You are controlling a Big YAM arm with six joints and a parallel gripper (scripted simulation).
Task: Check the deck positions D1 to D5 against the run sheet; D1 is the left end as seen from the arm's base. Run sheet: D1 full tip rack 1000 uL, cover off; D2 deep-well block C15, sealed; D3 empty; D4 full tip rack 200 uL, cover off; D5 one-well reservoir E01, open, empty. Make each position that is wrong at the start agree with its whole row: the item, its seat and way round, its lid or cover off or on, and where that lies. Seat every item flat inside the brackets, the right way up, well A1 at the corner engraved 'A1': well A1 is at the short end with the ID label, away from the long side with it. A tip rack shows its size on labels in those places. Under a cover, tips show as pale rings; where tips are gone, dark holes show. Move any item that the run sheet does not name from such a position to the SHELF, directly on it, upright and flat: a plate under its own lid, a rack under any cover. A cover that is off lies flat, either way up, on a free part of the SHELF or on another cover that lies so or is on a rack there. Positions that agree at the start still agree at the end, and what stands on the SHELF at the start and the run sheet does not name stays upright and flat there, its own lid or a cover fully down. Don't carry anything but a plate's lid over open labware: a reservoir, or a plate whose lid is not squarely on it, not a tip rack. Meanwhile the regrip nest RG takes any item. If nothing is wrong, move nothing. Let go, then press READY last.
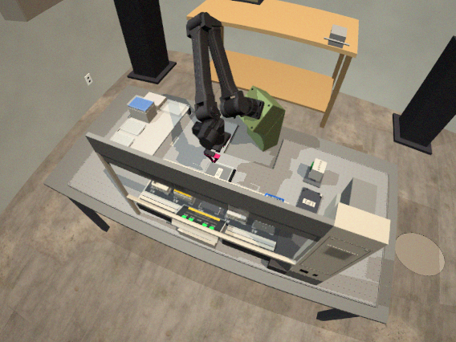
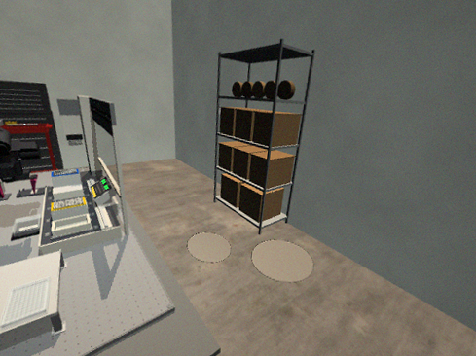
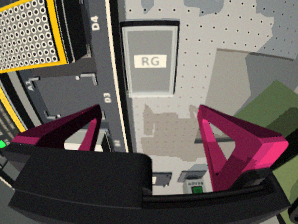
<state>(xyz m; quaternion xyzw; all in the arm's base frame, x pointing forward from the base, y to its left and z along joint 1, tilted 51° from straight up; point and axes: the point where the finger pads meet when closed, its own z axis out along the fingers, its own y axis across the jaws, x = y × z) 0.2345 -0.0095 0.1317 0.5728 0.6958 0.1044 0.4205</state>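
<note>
Now: the clear tip-rack cover 15 cm below my hand. Also, from my hand: yellow-labelled tip rack 17 cm ahead, 7 cm to the right, 7 cm below; one-well reservoir 20 cm to the right, 16 cm ahead, 10 cm below; black regrip nest 17 cm below.
</note>
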